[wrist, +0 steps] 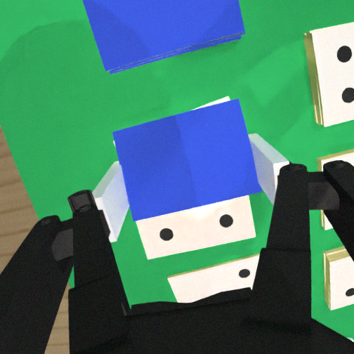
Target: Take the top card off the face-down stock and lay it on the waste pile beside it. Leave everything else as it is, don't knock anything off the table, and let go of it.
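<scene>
A blue-backed card (187, 160) lies between the fingertips of my gripper (187, 164), which is shut on its left and right edges. The card covers most of the waste pile, a white face-up card with black dots (196, 228) whose lower part shows below it and a white corner above it. How much height separates the held card from the pile cannot be told. The face-down stock (167, 30), a blue stack with thin layered edges, stands apart at the top of the view.
White face-up card stacks stand at the right: one at the upper right (335, 75), one at mid right (340, 156) and one at the lower right (342, 282). Another white card (210, 281) lies below the waste pile, partly behind the gripper. The green mat (45, 100) ends at a wooden surface (15, 200) at the left.
</scene>
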